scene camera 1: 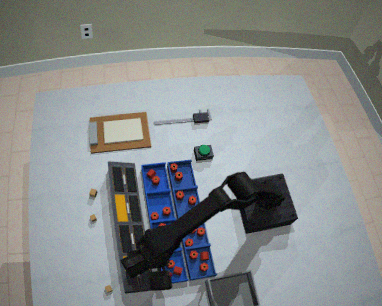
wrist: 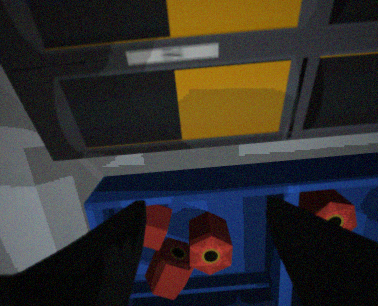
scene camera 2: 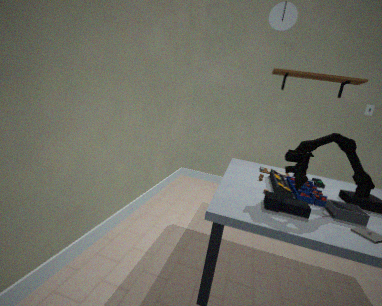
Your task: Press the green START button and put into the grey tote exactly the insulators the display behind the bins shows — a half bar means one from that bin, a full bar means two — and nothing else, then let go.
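My gripper (wrist: 206, 208) (scene camera 2: 300, 185) is part open, with nothing held; its fingertips reach over the end compartment of the blue bins (wrist: 350, 167) (scene camera 1: 144, 180). Between them an upright red insulator (wrist: 210, 247) stands beside a tilted insulator (wrist: 169, 277); another insulator (wrist: 157, 227) is partly behind the left finger. The display (wrist: 260, 47) (scene camera 1: 142, 250) behind the bins shows two orange half bars in the wrist view; in scene camera 1 an orange bar (scene camera 1: 121, 208) lights its second row, and the arm hides part of the last. The green START button (scene camera 1: 204, 149) is at the bins' far end. The grey tote (scene camera 1: 209, 290) (scene camera 2: 348, 212) is partly cut off in scene camera 1.
A clipboard (scene camera 1: 145, 132) and a caliper-like tool (scene camera 1: 201, 117) lie beyond the bins. Small tan blocks (scene camera 1: 93, 192) (scene camera 1: 108, 289) lie behind the display. The bin dividers and the raised display edge stand close to the fingers. A flat light object (scene camera 2: 367, 234) lies near the tote.
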